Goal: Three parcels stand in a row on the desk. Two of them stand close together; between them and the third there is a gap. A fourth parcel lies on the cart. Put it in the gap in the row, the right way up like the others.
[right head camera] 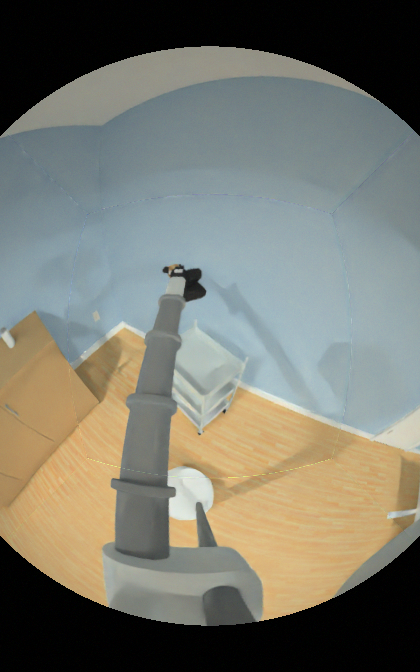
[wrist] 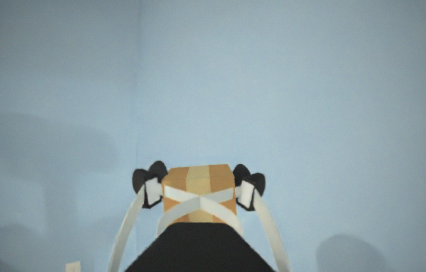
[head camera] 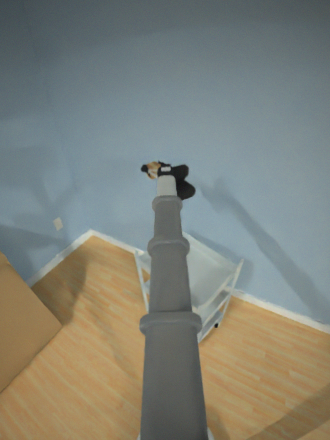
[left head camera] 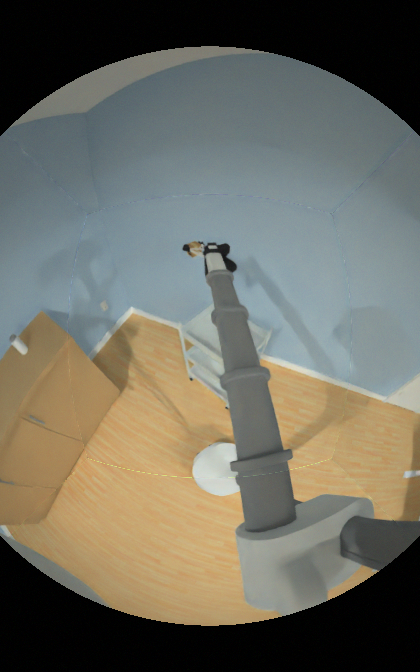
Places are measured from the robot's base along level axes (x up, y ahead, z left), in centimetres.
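Where they show: gripper, fingertip midpoint: (wrist: 199,177) (head camera: 150,165).
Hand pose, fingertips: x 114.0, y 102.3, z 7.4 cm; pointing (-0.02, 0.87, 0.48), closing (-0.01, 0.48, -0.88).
After its pixels a point has its place.
My gripper (wrist: 199,177) @(x 114.0, y 102.3, z 7.4 cm) is shut on the brown parcel (head camera: 153,172) @(x 112.5, y 96.9, z 6.0 cm) (left head camera: 194,249) (right head camera: 173,267) (wrist: 223,186) @(x 114.6, y 98.6, z 3.2 cm), which has a pale tape strip and sits between the two black fingertips in the wrist view. The gripper is raised above the cart and points level at the blue wall, to the left of the wrist in the head views. The white cart (head camera: 212,272) @(x 63.5, y 75.0, z -23.2 cm) (left head camera: 201,326) (right head camera: 210,357) stands below, partly hidden by the arm. The desk and the row of three parcels do not show in these views. The parcel's lower part is hidden in the wrist view.
A brown cabinet (head camera: 25,325) @(x 36.4, y 56.4, z 90.1 cm) (left head camera: 82,380) (right head camera: 50,380) stands at the left, with a white cylinder (left head camera: 18,344) (right head camera: 7,338) on it. Blue walls meet in a corner behind the cart. A white round shape (left head camera: 214,470) (right head camera: 190,492) shows low beside the arm.
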